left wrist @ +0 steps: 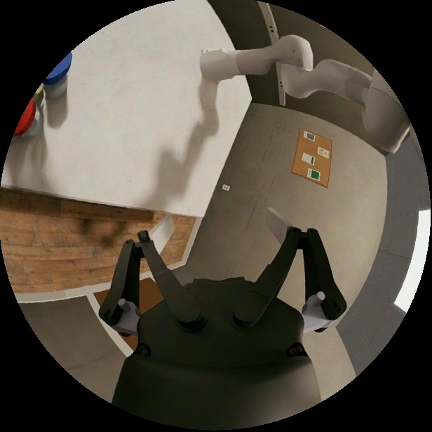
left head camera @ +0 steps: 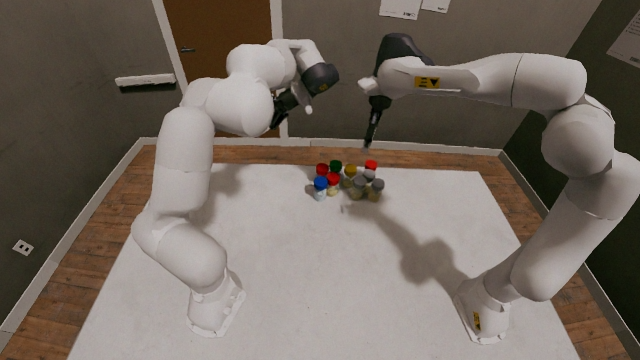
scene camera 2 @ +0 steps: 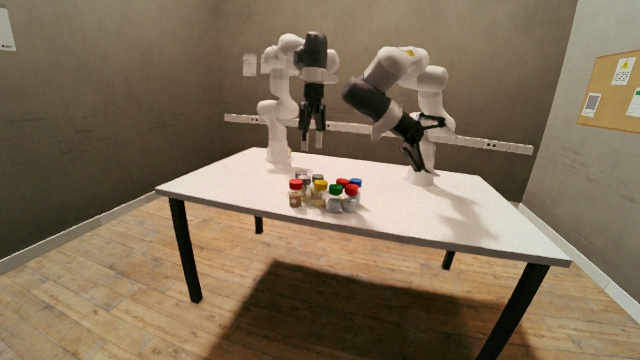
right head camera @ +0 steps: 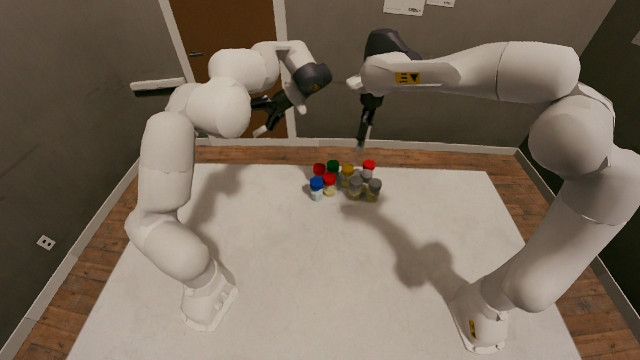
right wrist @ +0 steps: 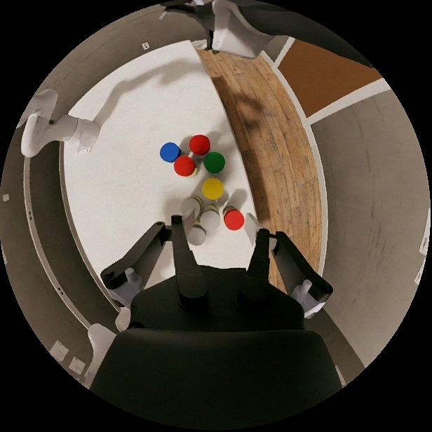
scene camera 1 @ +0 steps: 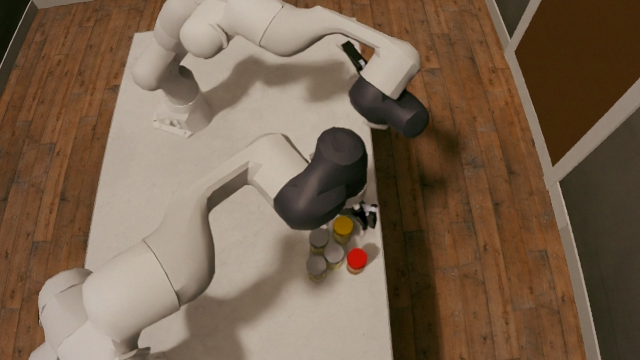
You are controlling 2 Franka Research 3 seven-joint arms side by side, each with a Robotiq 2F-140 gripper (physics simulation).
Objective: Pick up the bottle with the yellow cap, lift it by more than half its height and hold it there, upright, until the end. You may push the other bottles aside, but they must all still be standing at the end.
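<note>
The bottle with the yellow cap (left head camera: 350, 171) (right head camera: 347, 170) (scene camera 1: 343, 226) (scene camera 2: 320, 187) (right wrist: 213, 188) stands upright on the table among the other bottles. In the right wrist view, the green-capped bottle (right wrist: 214, 162) is just above it, grey-capped bottles (right wrist: 190, 206) (right wrist: 209, 219) are below it, and a red-capped bottle (right wrist: 234, 219) is at its lower right. My right gripper (left head camera: 366, 146) (right head camera: 360, 148) (scene camera 2: 311, 142) (right wrist: 219, 217) is open and empty, pointing down, above the bottle tops. My left gripper (scene camera 2: 442, 153) (left wrist: 219, 219) is open and empty, tilted, well away from the bottles.
Two more red-capped bottles (right wrist: 199, 145) (right wrist: 184, 166) and a blue-capped bottle (right wrist: 170, 152) stand beyond the green one. A third grey-capped bottle (right wrist: 197, 235) stands at the group's near end. All stand close to an edge of the white table (left head camera: 280, 260) (scene camera 2: 450, 210).
</note>
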